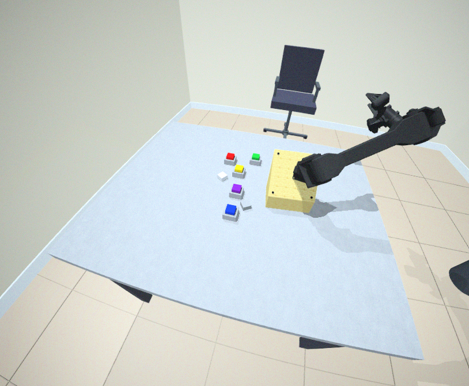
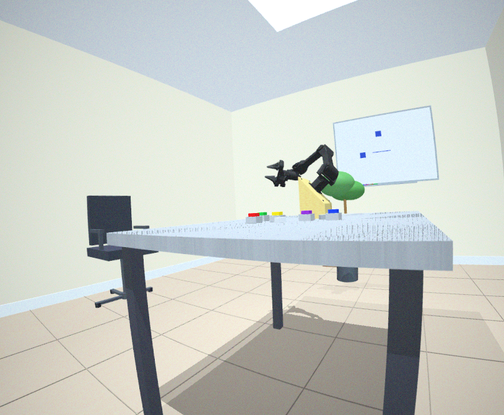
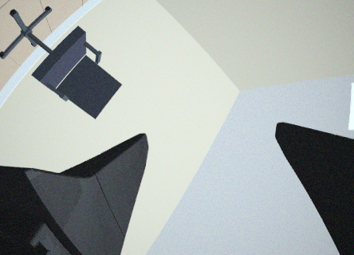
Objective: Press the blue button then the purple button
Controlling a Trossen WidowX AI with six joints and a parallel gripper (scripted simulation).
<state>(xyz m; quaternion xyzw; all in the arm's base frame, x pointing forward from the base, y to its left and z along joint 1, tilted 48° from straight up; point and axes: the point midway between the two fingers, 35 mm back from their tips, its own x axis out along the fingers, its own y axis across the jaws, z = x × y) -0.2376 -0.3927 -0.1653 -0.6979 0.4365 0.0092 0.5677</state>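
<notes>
My gripper tip is now 560 mm to the right of the blue button, 460 mm short of it and 250 mm above it. Round my gripper tip: red button (540 mm ahead, 270 mm to the left, 250 mm below); yellow button (480 mm ahead, 340 mm to the left, 250 mm below); green button (430 mm ahead, 250 mm below, 230 mm to the left).
</notes>
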